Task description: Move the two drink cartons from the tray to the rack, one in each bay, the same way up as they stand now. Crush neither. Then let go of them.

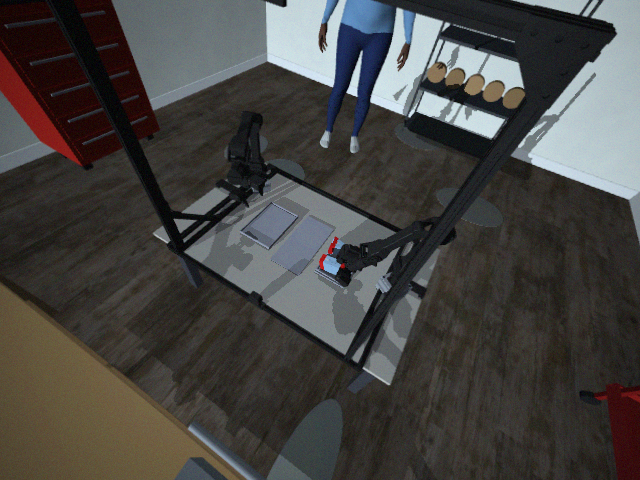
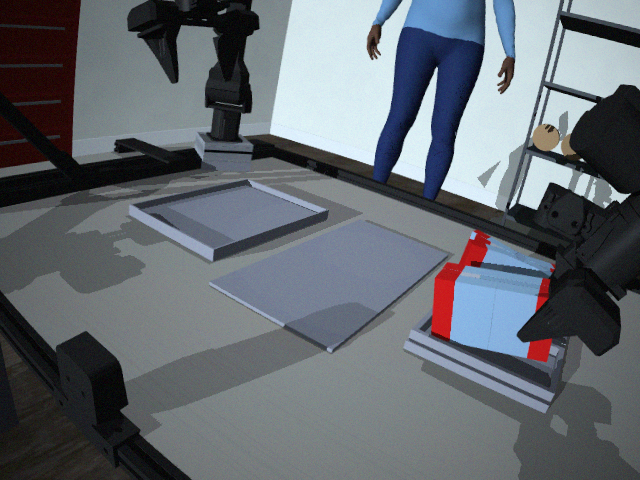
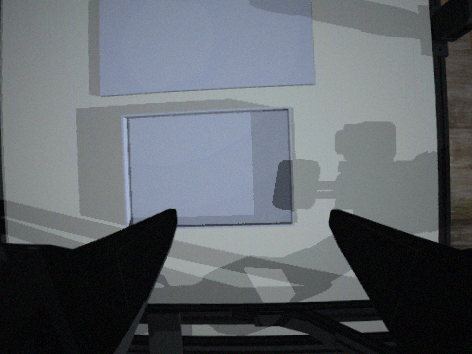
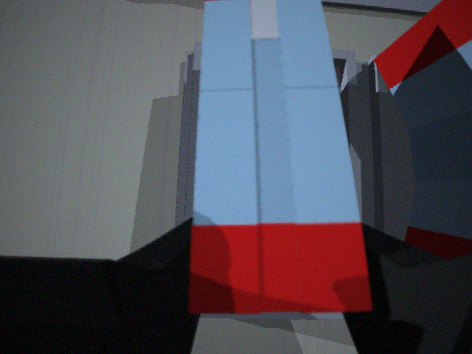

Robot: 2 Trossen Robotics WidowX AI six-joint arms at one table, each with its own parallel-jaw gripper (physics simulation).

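Frame: origin at the left arm's base, x ahead, y left, z up, level; centimetres.
Seen in the pictures: left gripper, fingertip midpoint: (image 1: 255, 201) (image 2: 202, 81) (image 3: 253, 216); right gripper, fingertip midpoint: (image 1: 339, 269) (image 2: 523, 327) (image 4: 265, 218); left arm's base at its link origin: (image 2: 223, 138).
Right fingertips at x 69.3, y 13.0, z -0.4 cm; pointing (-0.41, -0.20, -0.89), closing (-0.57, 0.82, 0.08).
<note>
Offsets run from my right fingertips to a thing's middle.
One blue-and-red carton @(dy -1.9, dx -2.6, dz +0.5 cm) (image 1: 330, 264) (image 2: 496, 310) (image 4: 270, 150) lies lengthwise over the near bay of the grey rack @(dy +4.2, dx -5.4, dz -4.1 cm) (image 1: 330, 277) (image 2: 480, 369) (image 4: 188, 150). Its far end is low inside the rim; its gripper end sits higher. My right gripper (image 2: 537, 304) (image 4: 265, 218) is shut on that end, with a finger at each side. The second carton @(dy +7.2, dx -9.0, dz -0.2 cm) (image 1: 338, 245) (image 2: 509, 255) (image 4: 440, 150) leans askew behind it; its base is hidden. My left gripper (image 1: 254, 199) (image 2: 200, 80) (image 3: 253, 216) is open and empty, high near the grey rimmed tray (image 1: 253, 240) (image 2: 175, 235) (image 3: 126, 170), which holds no carton.
A flat grey panel (image 1: 305, 242) (image 2: 330, 279) (image 3: 205, 45) lies between tray and rack. A black block (image 2: 93, 372) stands on the table's front frame rail. Dark frame posts rise around the table. A person (image 1: 361, 62) (image 2: 439, 77) stands behind it.
</note>
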